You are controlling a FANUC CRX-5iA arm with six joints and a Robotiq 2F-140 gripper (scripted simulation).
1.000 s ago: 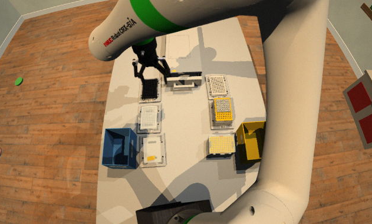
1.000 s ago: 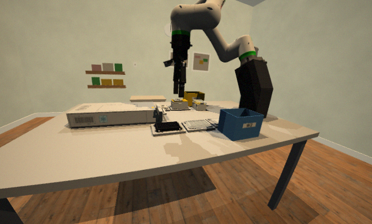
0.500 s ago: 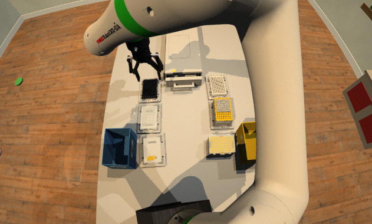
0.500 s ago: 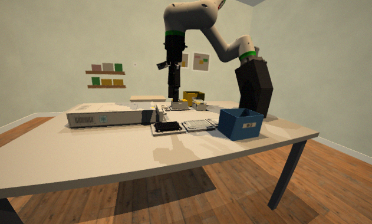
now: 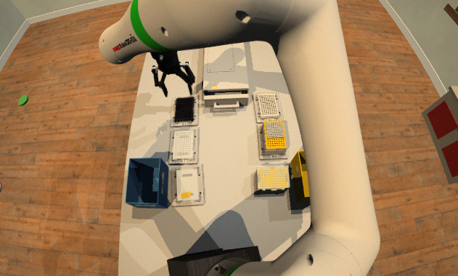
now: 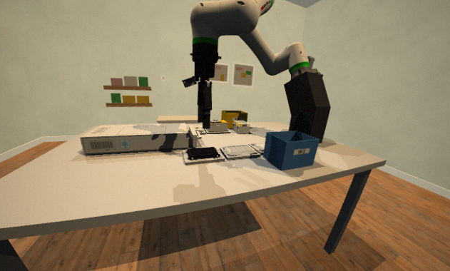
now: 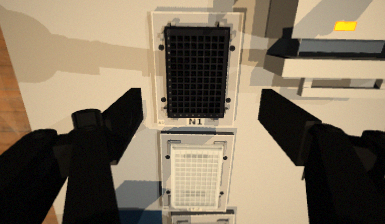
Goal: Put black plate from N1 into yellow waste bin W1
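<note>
Right now the black plate is 15 cm below my hand. The rest, counted from my hand: long cooler: 22 cm ahead, 17 cm to the right, 12 cm below; white plate: 18 cm behind, 2 cm to the right, 15 cm below; work nest N1: 16 cm below.
</note>
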